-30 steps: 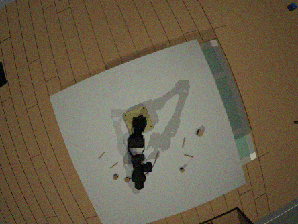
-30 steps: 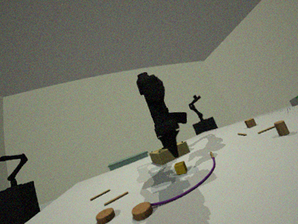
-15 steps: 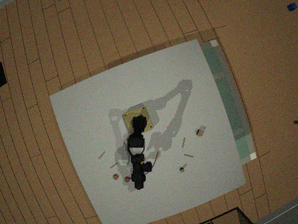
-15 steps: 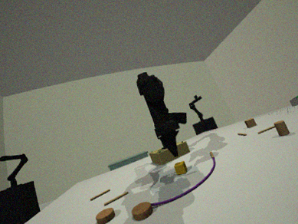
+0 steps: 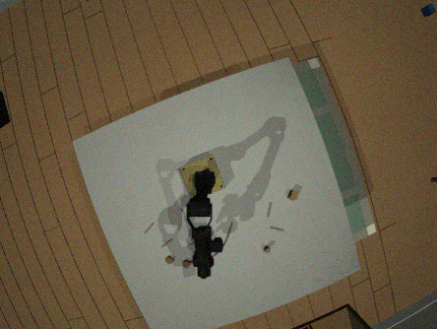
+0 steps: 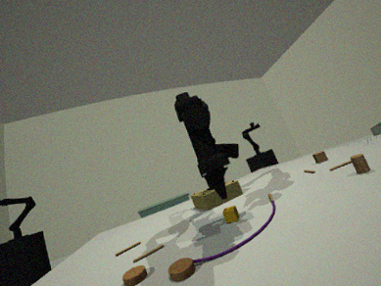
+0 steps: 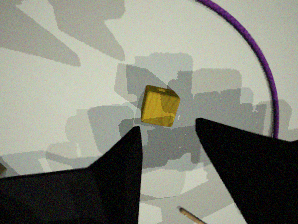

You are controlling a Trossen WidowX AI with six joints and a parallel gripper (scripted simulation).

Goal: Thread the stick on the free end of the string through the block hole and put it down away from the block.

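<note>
The yellow block lies 5 cm below my gripper tip. From my gripper tip the other things lie so: wooden block 50 cm to the left, 4 cm below, 1 cm behind; wooden cylinder 26 cm to the left, 20 cm ahead, 4 cm below.
</note>
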